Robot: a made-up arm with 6 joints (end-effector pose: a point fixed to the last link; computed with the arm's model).
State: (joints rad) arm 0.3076 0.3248 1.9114 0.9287 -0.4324 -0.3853
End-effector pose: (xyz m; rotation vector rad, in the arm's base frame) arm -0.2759 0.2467 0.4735 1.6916 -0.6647 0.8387
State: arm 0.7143 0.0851 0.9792 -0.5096 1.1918 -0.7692
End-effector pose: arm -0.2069 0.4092 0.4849 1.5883 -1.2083 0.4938
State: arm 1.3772 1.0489 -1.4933 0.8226 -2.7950 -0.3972
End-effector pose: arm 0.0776 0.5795 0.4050 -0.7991 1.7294 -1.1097
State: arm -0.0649 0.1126 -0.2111 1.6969 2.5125 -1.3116
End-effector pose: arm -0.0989 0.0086 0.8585 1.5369 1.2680 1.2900
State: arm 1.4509 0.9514 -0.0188 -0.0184 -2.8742 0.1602
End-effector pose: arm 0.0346 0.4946 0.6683 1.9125 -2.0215 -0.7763
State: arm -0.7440 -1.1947 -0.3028 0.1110 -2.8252 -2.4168
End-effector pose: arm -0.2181 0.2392 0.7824 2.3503 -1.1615 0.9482
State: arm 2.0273 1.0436 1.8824 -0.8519 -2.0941 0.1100
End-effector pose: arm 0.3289 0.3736 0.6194 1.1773 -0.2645 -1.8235
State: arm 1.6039 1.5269 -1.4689 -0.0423 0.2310 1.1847
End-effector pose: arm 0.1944 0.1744 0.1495 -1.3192 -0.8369 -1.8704
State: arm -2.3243 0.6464 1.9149 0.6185 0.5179 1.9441
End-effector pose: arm 0.1723 0.0502 0.4202 -0.9297 -0.5223 -0.9227
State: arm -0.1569 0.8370 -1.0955 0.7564 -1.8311 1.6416
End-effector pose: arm -0.1724 0.4673 0.7433 -2.3685 1.6610 -1.0014
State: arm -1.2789 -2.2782 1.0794 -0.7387 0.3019 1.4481
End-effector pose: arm 0.1241 0.2705 1.1250 1.4633 0.4291 -1.2721
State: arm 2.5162 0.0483 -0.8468 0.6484 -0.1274 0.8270
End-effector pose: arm 0.4801 0.1879 0.3355 0.2124 -2.0397 -1.2163
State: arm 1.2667 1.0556 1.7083 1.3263 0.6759 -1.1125
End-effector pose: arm 0.0086 0.3975 0.3444 0.6298 -1.4194 0.0137
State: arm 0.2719 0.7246 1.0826 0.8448 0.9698 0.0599
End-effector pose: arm -0.1397 0.3812 0.8605 1.4659 -0.0276 -0.7183
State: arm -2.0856 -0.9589 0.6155 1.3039 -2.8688 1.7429
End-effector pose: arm 0.4905 -0.1395 0.9507 0.1394 2.7058 1.5781
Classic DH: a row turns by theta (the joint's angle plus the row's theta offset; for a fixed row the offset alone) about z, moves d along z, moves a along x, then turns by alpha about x. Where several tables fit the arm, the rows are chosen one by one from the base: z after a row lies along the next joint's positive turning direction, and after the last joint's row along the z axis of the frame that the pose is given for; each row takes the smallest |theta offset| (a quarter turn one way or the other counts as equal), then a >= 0, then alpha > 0; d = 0 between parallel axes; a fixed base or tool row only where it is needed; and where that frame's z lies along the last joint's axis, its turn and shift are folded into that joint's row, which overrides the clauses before.
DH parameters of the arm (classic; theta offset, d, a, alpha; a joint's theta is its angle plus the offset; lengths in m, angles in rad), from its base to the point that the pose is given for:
base (fixed): -0.7296 0.5966 0.0161 1.6613
joint 1: 0.3934 -0.1815 -0.1651 -1.701
joint 2: -1.5355 0.1563 0.0306 -1.5539
joint 3: -0.0818 -0.008 -0.0039 -2.2148
joint 4: -0.5477 -0.0653 0.0576 0.6672
joint 5: 1.3349 -0.0039 0.0271 -1.651
joint 6: 0.4388 0.1545 0.2246 -2.2963
tool (fixed): 3.0943 0.0148 0 0

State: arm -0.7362 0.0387 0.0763 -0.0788 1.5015 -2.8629
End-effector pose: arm 0.2236 0.0726 0.6342 -0.7834 -1.6830 -0.4114
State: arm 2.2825 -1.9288 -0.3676 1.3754 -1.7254 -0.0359
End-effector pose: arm 0.2622 0.3838 0.1764 0.8701 -1.6828 0.0064
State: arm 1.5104 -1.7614 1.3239 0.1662 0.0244 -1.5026
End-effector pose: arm 0.1529 0.3360 0.5344 0.2640 1.6135 -0.6362
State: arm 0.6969 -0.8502 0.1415 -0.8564 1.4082 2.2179
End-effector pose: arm -0.1655 0.1498 0.7839 1.5660 1.2789 0.1646
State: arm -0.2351 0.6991 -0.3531 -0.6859 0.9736 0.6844
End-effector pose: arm -0.0181 0.3048 1.0314 0.6429 1.3803 -0.2537
